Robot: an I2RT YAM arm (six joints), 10 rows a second.
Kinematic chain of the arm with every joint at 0, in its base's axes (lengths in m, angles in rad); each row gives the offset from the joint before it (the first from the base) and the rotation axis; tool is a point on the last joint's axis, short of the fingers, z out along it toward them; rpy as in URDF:
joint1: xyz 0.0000 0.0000 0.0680 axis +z
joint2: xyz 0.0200 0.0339 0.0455 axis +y
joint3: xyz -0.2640 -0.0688 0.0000 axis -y
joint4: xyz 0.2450 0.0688 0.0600 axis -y
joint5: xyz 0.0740 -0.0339 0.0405 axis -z
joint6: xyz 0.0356 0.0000 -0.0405 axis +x
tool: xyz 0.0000 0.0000 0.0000 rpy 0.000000 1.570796 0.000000
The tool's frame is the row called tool.
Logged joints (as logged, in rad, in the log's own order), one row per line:
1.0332, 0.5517, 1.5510, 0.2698, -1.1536, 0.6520
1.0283, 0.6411, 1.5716, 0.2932, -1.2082, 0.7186
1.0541, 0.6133, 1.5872, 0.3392, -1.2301, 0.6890
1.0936, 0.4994, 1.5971, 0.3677, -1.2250, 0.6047
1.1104, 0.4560, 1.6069, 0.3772, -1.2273, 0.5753
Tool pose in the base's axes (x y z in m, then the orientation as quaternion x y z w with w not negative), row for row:
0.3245, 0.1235, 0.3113, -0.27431, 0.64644, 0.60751, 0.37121
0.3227, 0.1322, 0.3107, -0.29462, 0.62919, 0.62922, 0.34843
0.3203, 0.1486, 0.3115, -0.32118, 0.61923, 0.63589, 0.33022
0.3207, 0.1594, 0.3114, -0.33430, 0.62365, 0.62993, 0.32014
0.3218, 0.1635, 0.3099, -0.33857, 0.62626, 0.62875, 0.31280
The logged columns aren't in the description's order. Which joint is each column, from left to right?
Columns, left to right: joint3, joint4, joint2, joint1, joint5, joint6.
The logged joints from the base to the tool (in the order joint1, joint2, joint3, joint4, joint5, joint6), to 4 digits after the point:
0.2698, 1.5510, 1.0332, 0.5517, -1.1536, 0.6520
0.2932, 1.5716, 1.0283, 0.6411, -1.2082, 0.7186
0.3392, 1.5872, 1.0541, 0.6133, -1.2301, 0.6890
0.3677, 1.5971, 1.0936, 0.4994, -1.2250, 0.6047
0.3772, 1.6069, 1.1104, 0.4560, -1.2273, 0.5753

